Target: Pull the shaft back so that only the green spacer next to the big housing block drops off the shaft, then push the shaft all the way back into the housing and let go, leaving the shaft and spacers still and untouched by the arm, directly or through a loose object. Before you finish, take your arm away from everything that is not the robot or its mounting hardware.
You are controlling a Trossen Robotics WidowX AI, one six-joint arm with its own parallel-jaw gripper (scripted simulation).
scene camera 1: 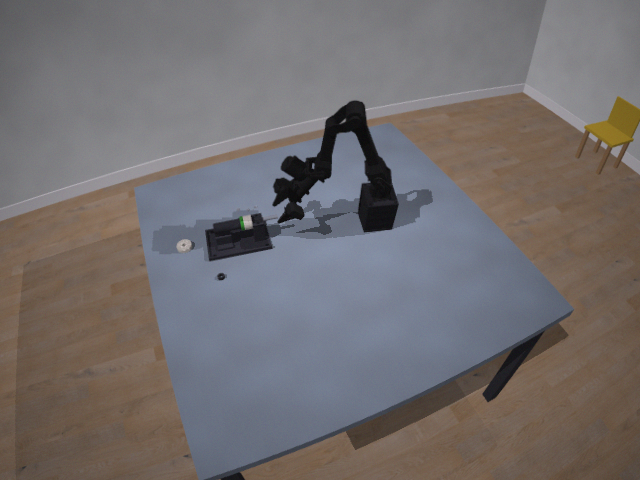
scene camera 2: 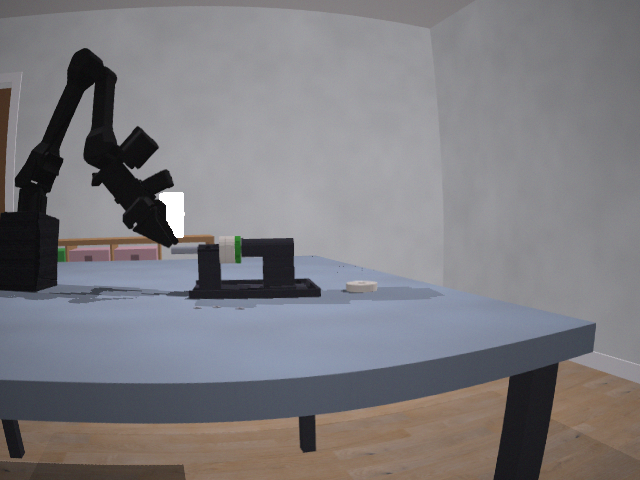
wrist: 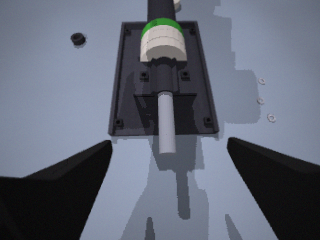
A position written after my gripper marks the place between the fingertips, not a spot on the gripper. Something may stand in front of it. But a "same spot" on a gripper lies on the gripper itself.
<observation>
My gripper shows in scene camera 1, in scene camera 2 (174,244) and in the wrist view. The same spot on my gripper: (scene camera 1: 285,216) is (wrist: 55,164).
</observation>
